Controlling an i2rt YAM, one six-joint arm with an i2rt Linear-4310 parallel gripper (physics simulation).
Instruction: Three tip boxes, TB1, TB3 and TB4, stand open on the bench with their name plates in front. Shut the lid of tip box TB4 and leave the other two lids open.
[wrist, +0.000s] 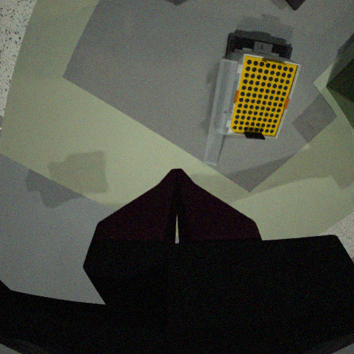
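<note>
Tip box TB4 stands at the upper right, with its yellow rack of dark holes uncovered. Its name plate does not show. A translucent pale lid panel stands open along the box's left side. A dark grey bracket is at the box's far end, and a small black tab is at its near end. My gripper is shut and empty, with its tips to the lower left of the box and apart from it in the view. The racks and name plates of TB1 and TB3 do not show.
A dark corner of another object shows at the top edge. A dark green block stands at the right edge. The grey bench surface is crossed by pale green bands and shadows. Speckled floor shows at the left edge.
</note>
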